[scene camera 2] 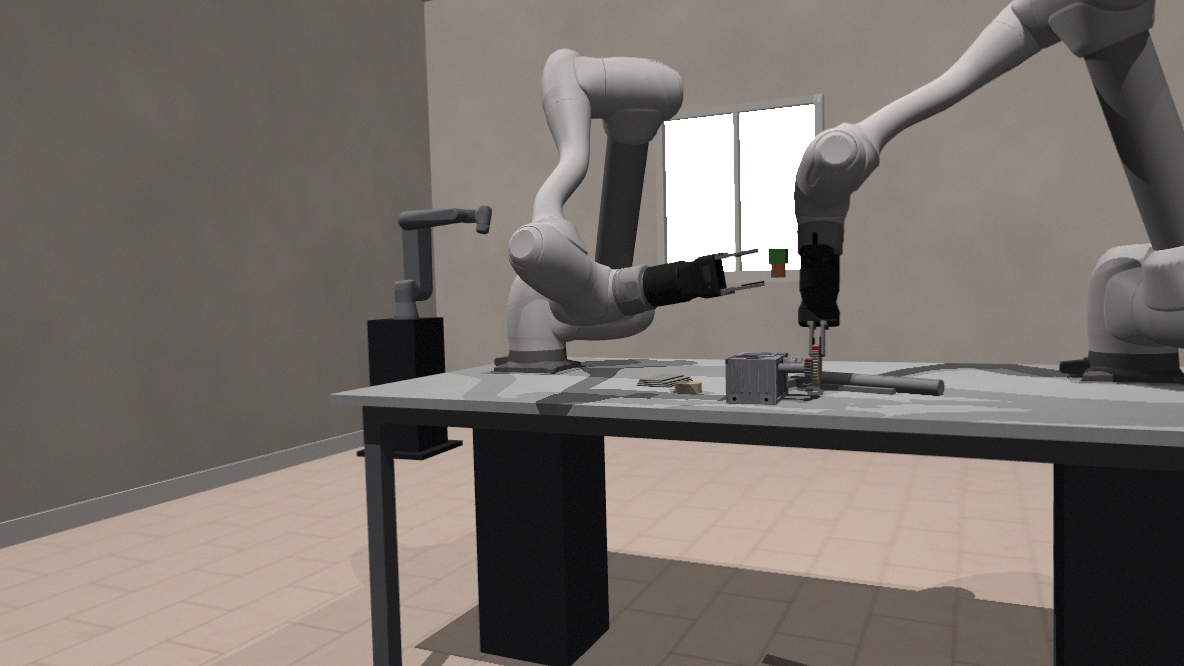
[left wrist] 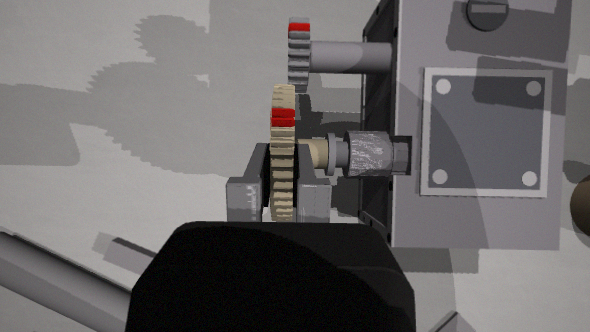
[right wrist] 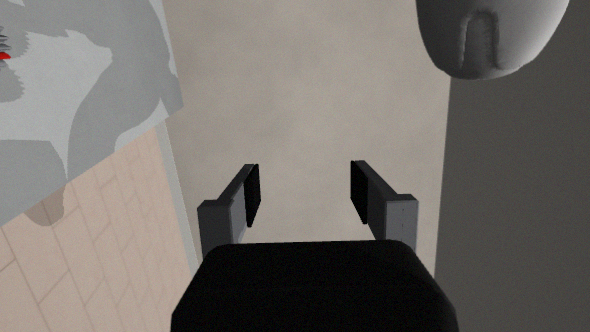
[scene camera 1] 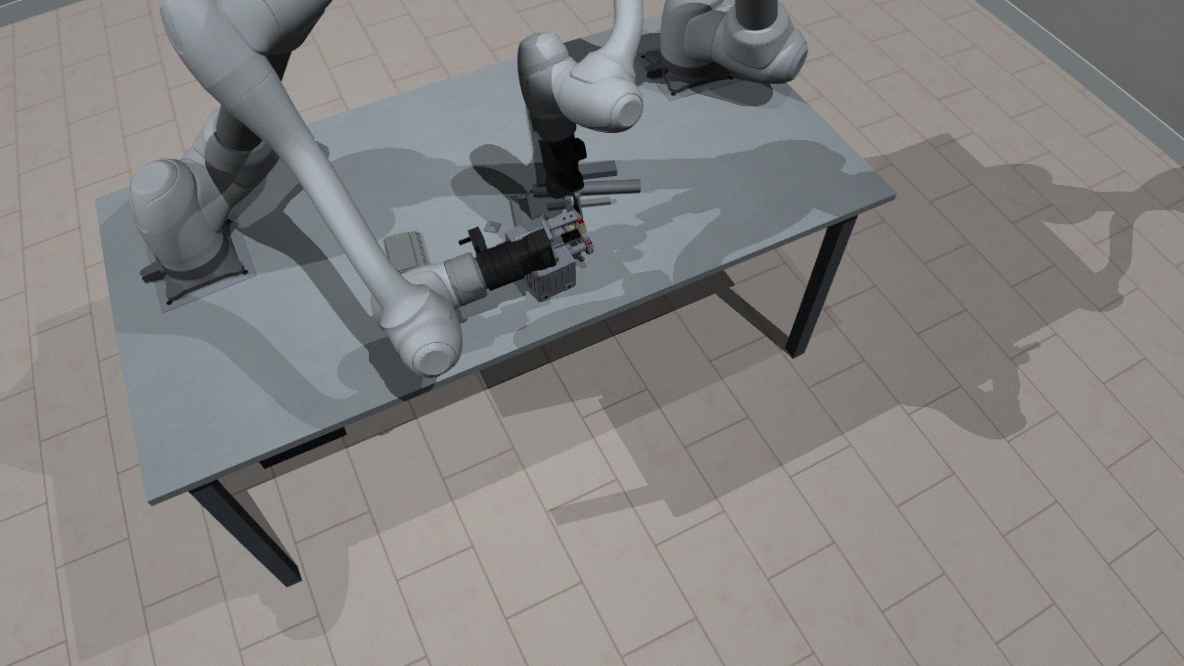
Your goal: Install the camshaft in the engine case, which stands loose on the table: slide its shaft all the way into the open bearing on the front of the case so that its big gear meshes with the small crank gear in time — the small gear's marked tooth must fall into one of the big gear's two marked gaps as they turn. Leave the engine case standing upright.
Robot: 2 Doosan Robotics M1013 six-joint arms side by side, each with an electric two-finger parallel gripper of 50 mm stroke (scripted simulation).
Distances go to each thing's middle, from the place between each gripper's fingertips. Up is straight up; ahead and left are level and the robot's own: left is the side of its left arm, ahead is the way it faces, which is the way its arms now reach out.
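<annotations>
From my right hand: ribbed plate stack point(scene camera 1: 405, 250), 240 mm below, 310 mm behind, 260 mm to the right. My right gripper point(scene camera 2: 759, 267) in sight: 160 mm to the right of the thin bar point(left wrist: 120, 252), 250 mm past it, 240 mm above it.
From my left hand: ribbed plate stack, 35 cm to the right, 16 cm behind, 9 cm below; thin bar, 6 cm to the left, 9 cm behind, 9 cm below. Nearest to my left hand of the things named here, going by their middles: the thin bar.
</annotations>
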